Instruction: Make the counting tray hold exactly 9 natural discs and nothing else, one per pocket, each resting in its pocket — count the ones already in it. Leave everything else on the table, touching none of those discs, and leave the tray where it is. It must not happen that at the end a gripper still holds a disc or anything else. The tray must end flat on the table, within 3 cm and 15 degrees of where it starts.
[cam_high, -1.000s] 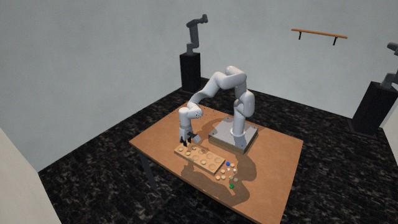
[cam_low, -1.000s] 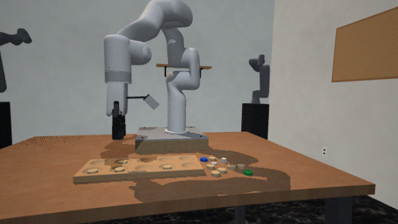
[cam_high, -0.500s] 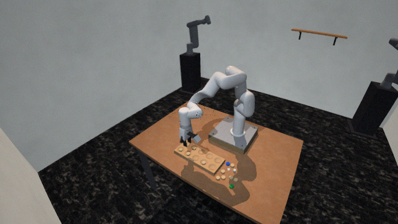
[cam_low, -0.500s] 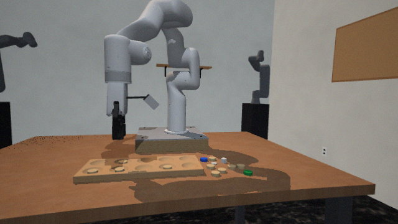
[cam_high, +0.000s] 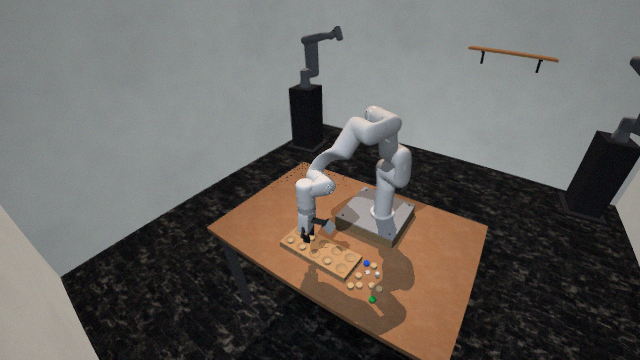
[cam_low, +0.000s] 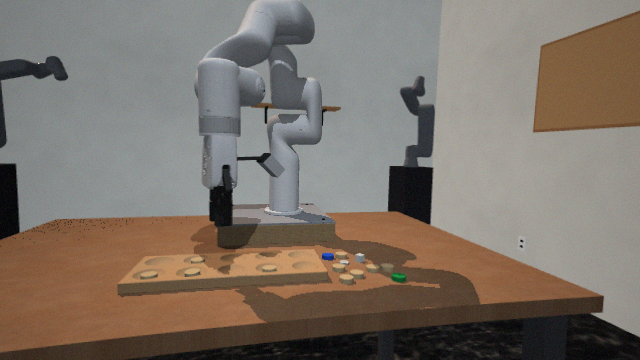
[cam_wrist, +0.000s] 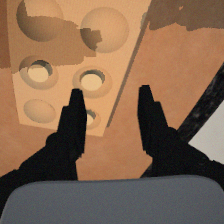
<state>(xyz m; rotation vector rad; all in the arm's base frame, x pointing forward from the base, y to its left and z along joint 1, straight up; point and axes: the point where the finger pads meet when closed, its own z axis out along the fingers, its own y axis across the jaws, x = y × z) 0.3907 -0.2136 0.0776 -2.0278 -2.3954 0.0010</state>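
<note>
My hand is 3 cm past the small white disc, 28 cm to the right of it and 13 cm above it. From my hand the other things lie so: blue disc 8 cm behind, 25 cm to the left, 13 cm below; wooden counting tray 5 cm behind, 3 cm to the left, 13 cm below; cube 4 cm behind, 32 cm to the left, 13 cm below.
</note>
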